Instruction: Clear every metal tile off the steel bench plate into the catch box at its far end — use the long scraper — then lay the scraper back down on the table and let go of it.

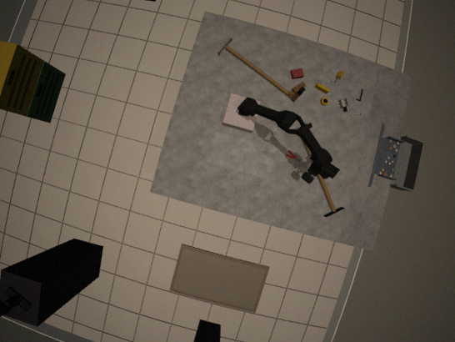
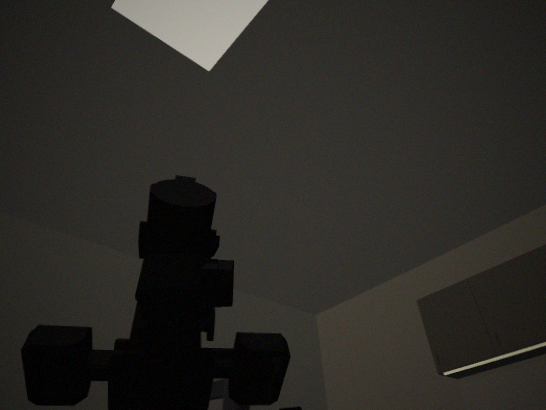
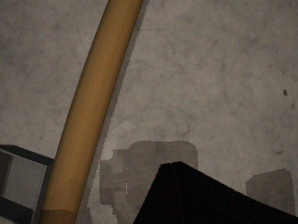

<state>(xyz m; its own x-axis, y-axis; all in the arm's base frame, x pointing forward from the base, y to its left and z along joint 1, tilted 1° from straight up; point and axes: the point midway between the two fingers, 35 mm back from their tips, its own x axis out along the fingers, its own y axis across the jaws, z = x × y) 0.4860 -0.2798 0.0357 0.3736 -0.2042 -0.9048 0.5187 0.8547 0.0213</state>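
Right now my gripper tip is 50 mm short of the long scraper and 20 mm to the right of it. From my gripper tip the other things lie so: yellow ring (20 mm ahead, 490 mm to the left, 50 mm below); then brown block (170 mm behind, 530 mm to the left, 50 mm below); then small box (50 mm ahead, 80 mm to the left, 50 mm below).
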